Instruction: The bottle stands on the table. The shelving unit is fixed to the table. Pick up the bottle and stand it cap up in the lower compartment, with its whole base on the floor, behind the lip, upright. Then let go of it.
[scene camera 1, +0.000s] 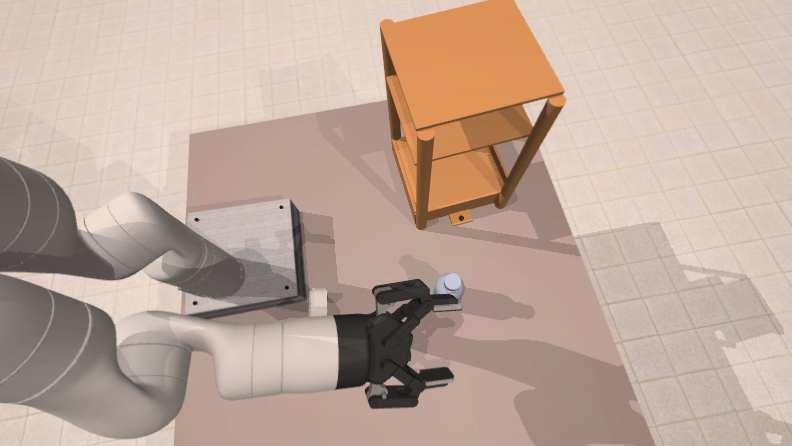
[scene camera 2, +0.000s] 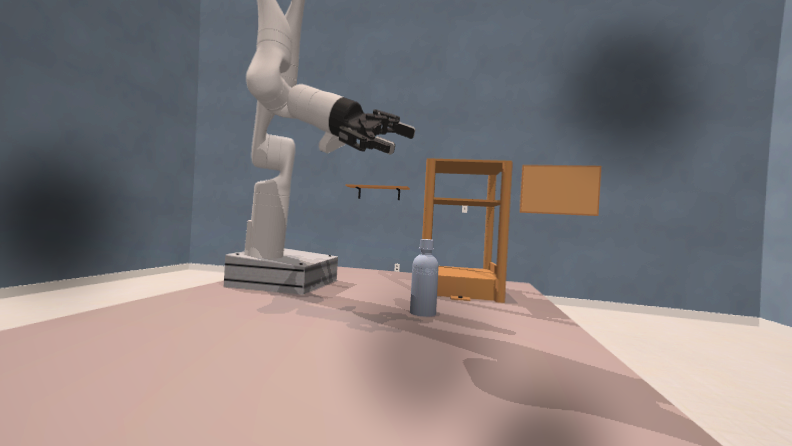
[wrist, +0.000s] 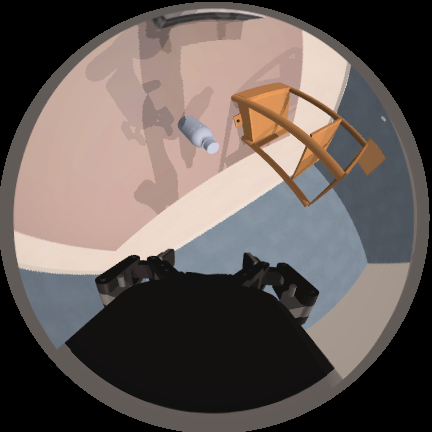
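Pixels of known places: gripper, between the fingertips: (scene camera 1: 455, 339) (scene camera 2: 404, 141) (wrist: 208, 258); arm's base, origin of its link: (scene camera 1: 222, 277) (scene camera 2: 265, 255).
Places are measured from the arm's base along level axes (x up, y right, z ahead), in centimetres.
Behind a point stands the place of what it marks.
The blue-grey bottle (scene camera 1: 450, 282) @[z 43.8, x 7.8, y 16.3 cm] (scene camera 2: 423, 285) @[z 44.1, x -1.7, y 19.1 cm] (wrist: 196, 132) @[z 41.8, x 3.1, y 16.8 cm] stands upright, cap up, on the table in front of the shelving unit (scene camera 1: 471, 60) @[z 55.0, x 29.4, y -11.8 cm] (scene camera 2: 503, 232) @[z 64.2, x 10.2, y 0.0 cm] (wrist: 262, 92) @[z 43.3, x -2.7, y -9.2 cm]. My gripper (scene camera 1: 443, 340) @[z 39.0, x 26.6, y 26.2 cm] (scene camera 2: 395, 138) @[z 39.0, x 26.6, y 26.2 cm] (wrist: 208, 258) @[z 39.0, x 26.6, y 26.2 cm] is open and empty, well above the bottle's height. Its fingers point nearly level, tilted slightly down. In the first scene view one finger overlaps the bottle's edge, but the second scene view shows them far apart in height. The lower compartment floor (scene camera 1: 460, 177) @[z 56.1, x -2.5, y -8.3 cm] (wrist: 267, 117) @[z 44.7, x 7.5, y -0.3 cm] shows behind the front lip (scene camera 1: 465, 206) @[z 55.5, x -5.5, y -2.1 cm] (scene camera 2: 468, 286) @[z 56.2, x -5.0, y -2.1 cm]; no bottle is on it.
The unit's middle shelf (scene camera 1: 487, 130) @[z 57.4, x 18.7, y -5.5 cm] (scene camera 2: 466, 202) @[z 55.2, x 18.2, y -8.3 cm] lies above the lower compartment, between corner posts. A small fixing tab (scene camera 1: 460, 217) @[z 53.9, x -7.4, y -0.5 cm] (scene camera 2: 460, 298) @[z 54.0, x -7.8, y 0.7 cm] (wrist: 238, 120) @[z 54.0, x -7.3, y -0.5 cm] sticks out at its front. The arm's metal base plate (scene camera 1: 249, 243) @[z 6.4, x -0.2, y -5.9 cm] (scene camera 2: 266, 274) @[z 3.9, x -3.9, y 6.9 cm] is on the table (scene camera 1: 238, 171) @[z 3.2, x -8.2, y -30.5 cm].
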